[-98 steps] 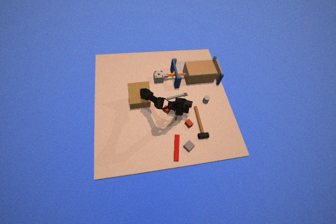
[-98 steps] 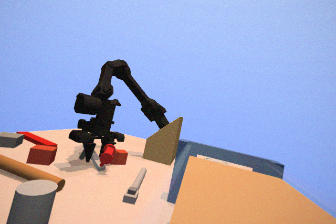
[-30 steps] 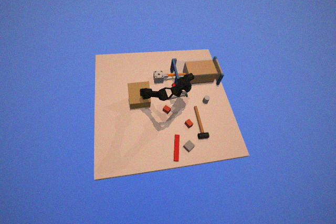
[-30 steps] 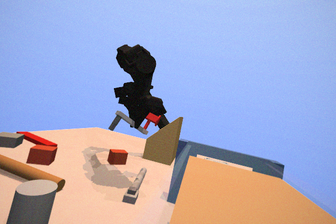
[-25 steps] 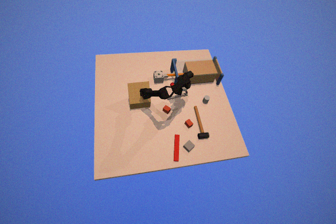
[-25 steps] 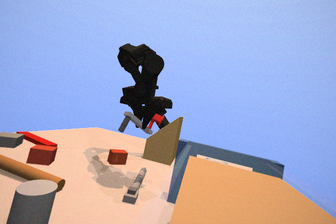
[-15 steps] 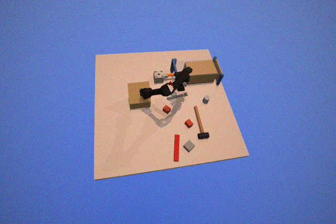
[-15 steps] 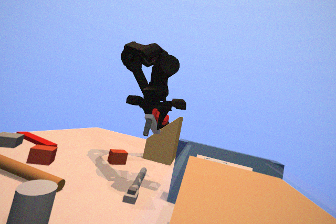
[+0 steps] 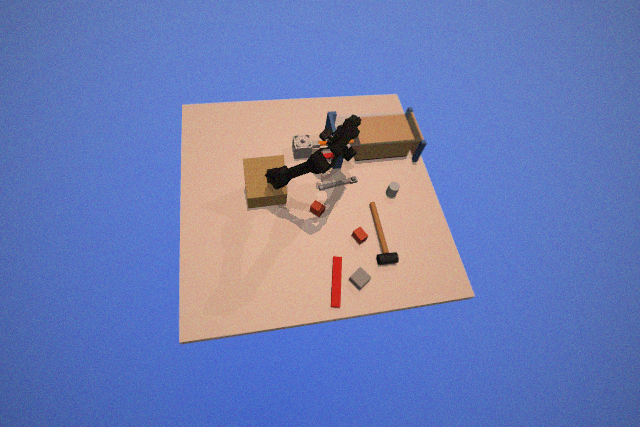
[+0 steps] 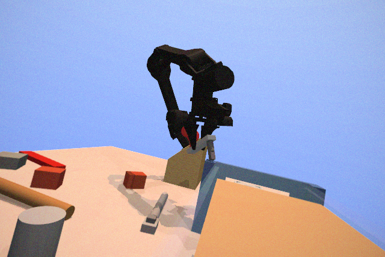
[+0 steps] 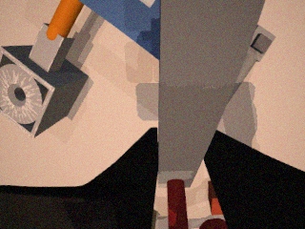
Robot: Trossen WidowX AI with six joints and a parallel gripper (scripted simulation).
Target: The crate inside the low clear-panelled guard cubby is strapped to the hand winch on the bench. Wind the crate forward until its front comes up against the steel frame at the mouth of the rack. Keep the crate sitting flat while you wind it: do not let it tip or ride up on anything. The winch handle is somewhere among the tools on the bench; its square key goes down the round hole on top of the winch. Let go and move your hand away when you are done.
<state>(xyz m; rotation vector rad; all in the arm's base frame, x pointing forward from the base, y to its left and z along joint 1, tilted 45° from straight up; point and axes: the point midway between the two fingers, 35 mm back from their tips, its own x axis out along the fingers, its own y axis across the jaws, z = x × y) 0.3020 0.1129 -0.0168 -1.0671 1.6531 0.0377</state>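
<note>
Now: gripper tip 40 mm to the left of the red knob, 40 mm past it and 30 mm below it. Round my gripper tip: grey winch (150 mm to the left, 140 mm below, 140 mm behind); then blue steel frame (160 mm to the left, 70 mm below, 30 mm ahead); then winch handle (20 mm above, 10 mm to the right).
</note>
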